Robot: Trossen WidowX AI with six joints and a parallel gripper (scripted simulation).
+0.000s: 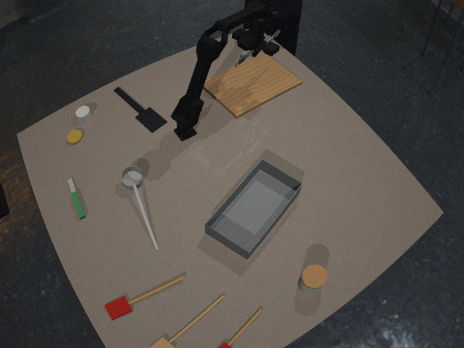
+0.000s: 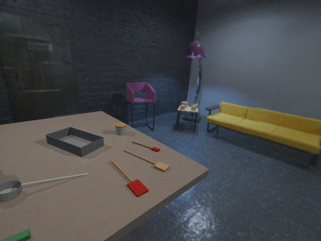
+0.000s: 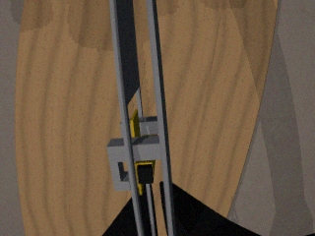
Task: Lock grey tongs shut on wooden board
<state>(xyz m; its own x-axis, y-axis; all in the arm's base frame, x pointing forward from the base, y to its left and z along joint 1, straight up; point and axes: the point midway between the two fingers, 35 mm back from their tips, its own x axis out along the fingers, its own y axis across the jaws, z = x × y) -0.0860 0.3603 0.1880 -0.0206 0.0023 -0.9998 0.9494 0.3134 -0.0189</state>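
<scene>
The wooden board is 150 mm below my gripper tip. Round my gripper tip: white puck: 670 mm to the right, 240 mm behind, 140 mm below; then grey roasting tin: 490 mm ahead, 350 mm to the right, 120 mm below; then black spatula: 450 mm to the right, 150 mm below, 120 mm behind.
</scene>
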